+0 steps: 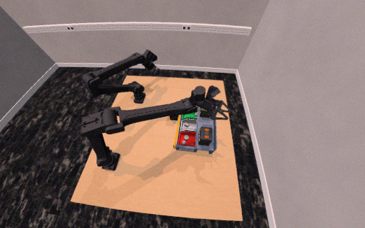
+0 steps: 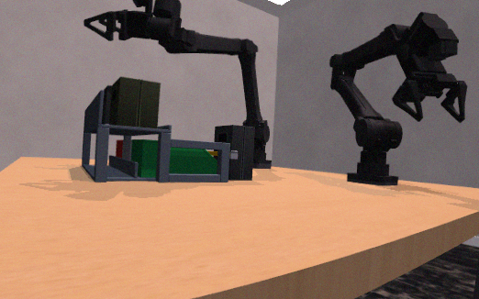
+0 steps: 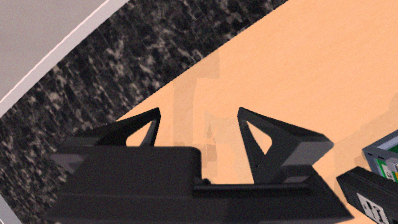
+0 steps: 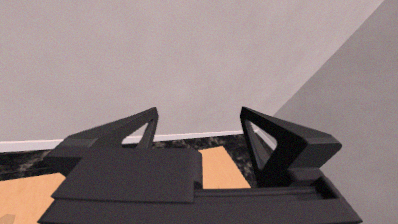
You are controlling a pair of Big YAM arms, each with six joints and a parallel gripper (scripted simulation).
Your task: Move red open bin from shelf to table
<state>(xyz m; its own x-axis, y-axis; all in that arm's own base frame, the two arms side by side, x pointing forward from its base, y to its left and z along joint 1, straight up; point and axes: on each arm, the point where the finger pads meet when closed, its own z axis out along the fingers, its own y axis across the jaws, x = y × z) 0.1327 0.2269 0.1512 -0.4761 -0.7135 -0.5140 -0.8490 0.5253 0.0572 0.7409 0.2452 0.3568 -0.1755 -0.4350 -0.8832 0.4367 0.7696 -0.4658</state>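
Right now my left hand is 37 cm to the left of the black box, 26 cm short of it and 9 cm above it. Also, from my left hand: grey bin 47 cm to the right, 42 cm ahead, 12 cm below; then grey shelf 47 cm to the right, 45 cm ahead, 9 cm below; then green bin 42 cm ahead, 36 cm to the right, 12 cm below.
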